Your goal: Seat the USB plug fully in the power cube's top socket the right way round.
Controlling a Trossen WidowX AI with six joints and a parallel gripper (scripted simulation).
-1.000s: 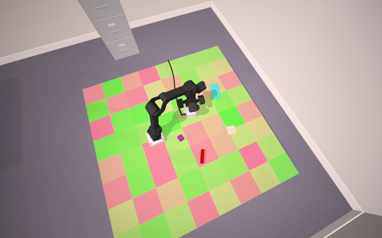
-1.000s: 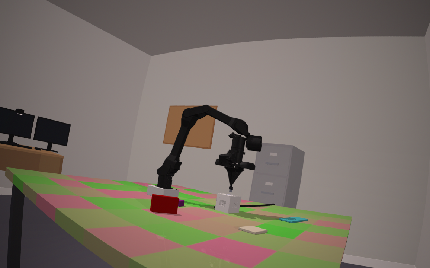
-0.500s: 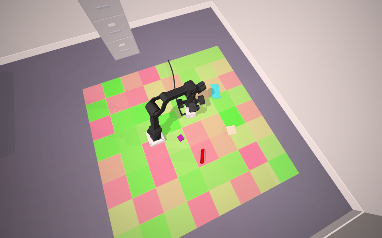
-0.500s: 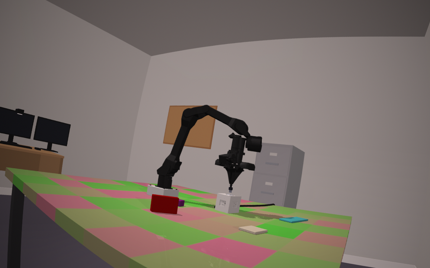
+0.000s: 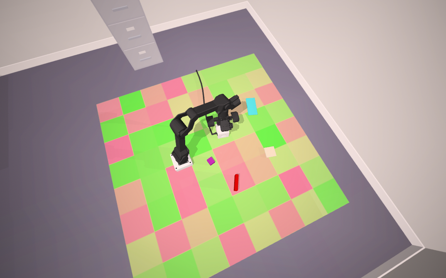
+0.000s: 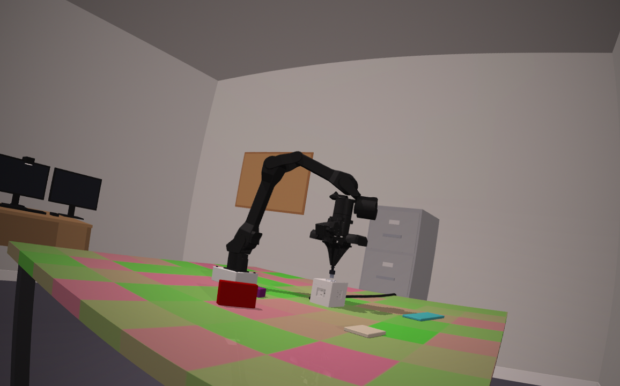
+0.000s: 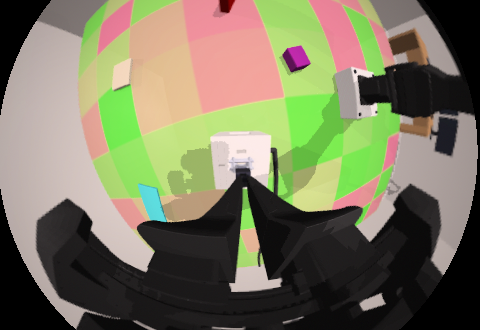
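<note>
Now: gripper tip 20 mm above the dark USB plug. The rest, counted from my gripper tip: red block (50 mm behind, 350 mm to the right, 90 mm below); cyan card (280 mm ahead, 120 mm to the left, 120 mm below); purple cube (140 mm behind, 160 mm to the right, 110 mm below).
</note>
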